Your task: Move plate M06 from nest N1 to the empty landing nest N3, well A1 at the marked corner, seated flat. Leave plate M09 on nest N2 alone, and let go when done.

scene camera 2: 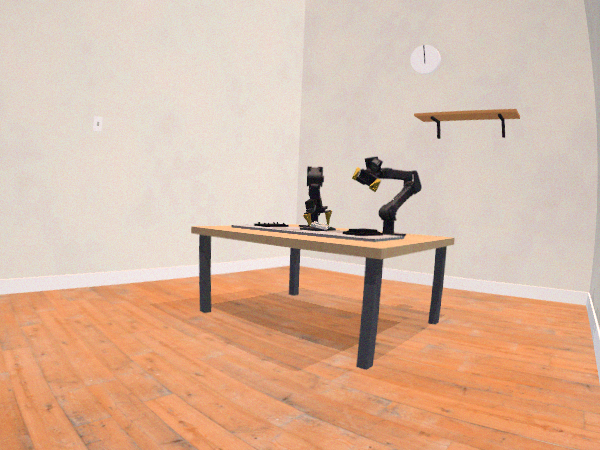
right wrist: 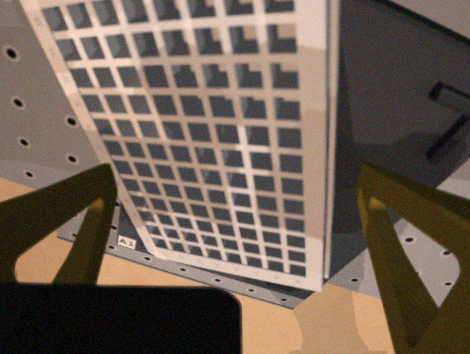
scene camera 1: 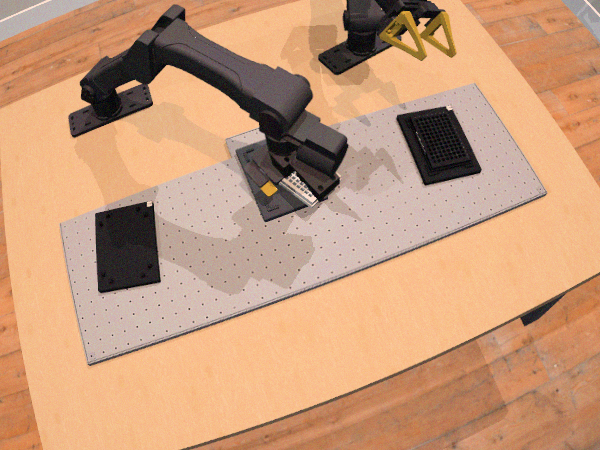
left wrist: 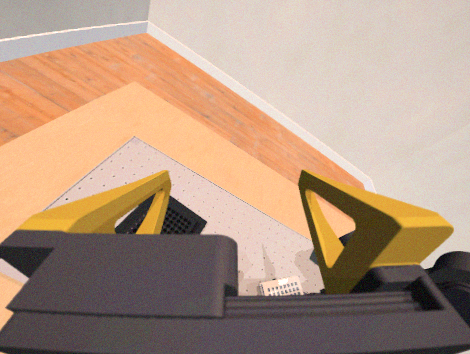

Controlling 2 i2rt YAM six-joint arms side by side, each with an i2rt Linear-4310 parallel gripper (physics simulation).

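Note:
A white well plate (scene camera 1: 299, 189) (scene camera 2: 319, 226) (left wrist: 282, 287) (right wrist: 200, 135) lies turned askew and looks tilted on the dark grey middle nest (scene camera 1: 270, 210) (right wrist: 395, 95). In the right wrist view a corner of it reaches the nest's edge, near the A1 label (right wrist: 126, 242). My right gripper (right wrist: 236, 176) (scene camera 2: 318, 222) is open, its fingers apart on either side of the plate. A black plate (scene camera 1: 440, 139) (left wrist: 182, 218) sits on the right-hand black nest (scene camera 1: 452, 175). The left-hand nest (scene camera 1: 127, 250) holds no plate. My left gripper (scene camera 1: 439, 56) (left wrist: 234, 177) is open, high and empty. Plate names are unreadable.
The nests stand on a perforated grey board (scene camera 1: 350, 230) on the wooden table (scene camera 1: 300, 365). The right arm (scene camera 1: 225, 70) reaches over the board and hides part of the middle nest. The left arm's base (scene camera 1: 340, 62) stands behind the board.

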